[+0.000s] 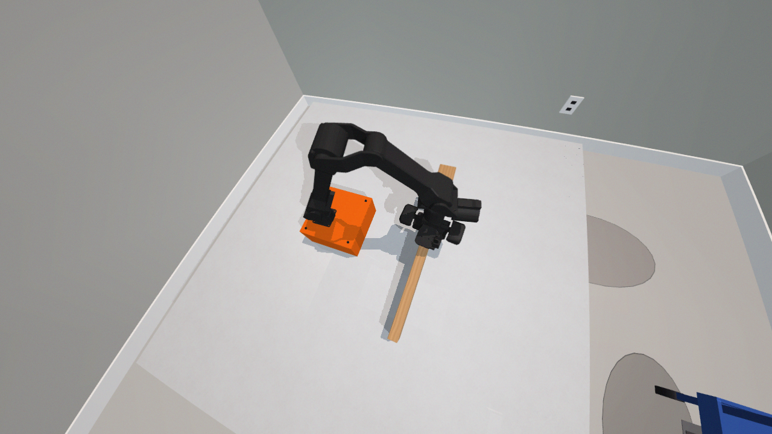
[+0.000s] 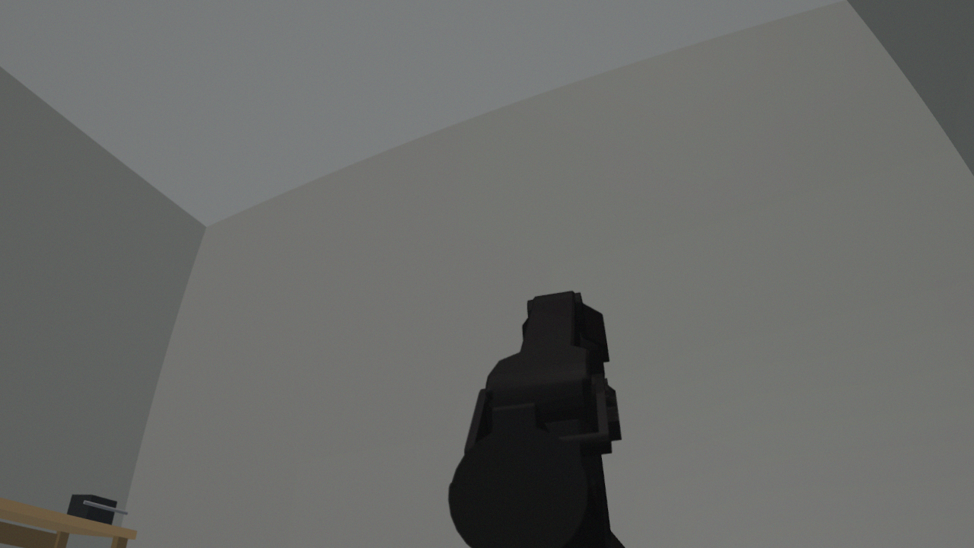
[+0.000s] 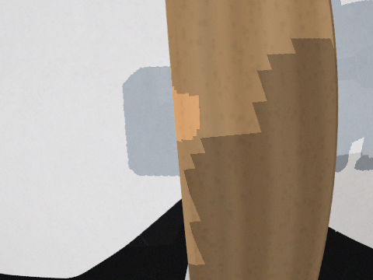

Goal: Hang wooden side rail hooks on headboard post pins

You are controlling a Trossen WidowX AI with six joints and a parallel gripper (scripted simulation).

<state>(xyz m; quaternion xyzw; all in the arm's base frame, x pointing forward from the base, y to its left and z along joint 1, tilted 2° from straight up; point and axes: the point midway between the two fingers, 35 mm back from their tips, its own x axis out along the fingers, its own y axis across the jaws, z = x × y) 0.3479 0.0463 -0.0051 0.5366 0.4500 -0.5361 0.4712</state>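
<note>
Now: the headboard post 10 mm ahead of my gripper tip, 150 mm to the left of it and 40 mm above it.
</note>
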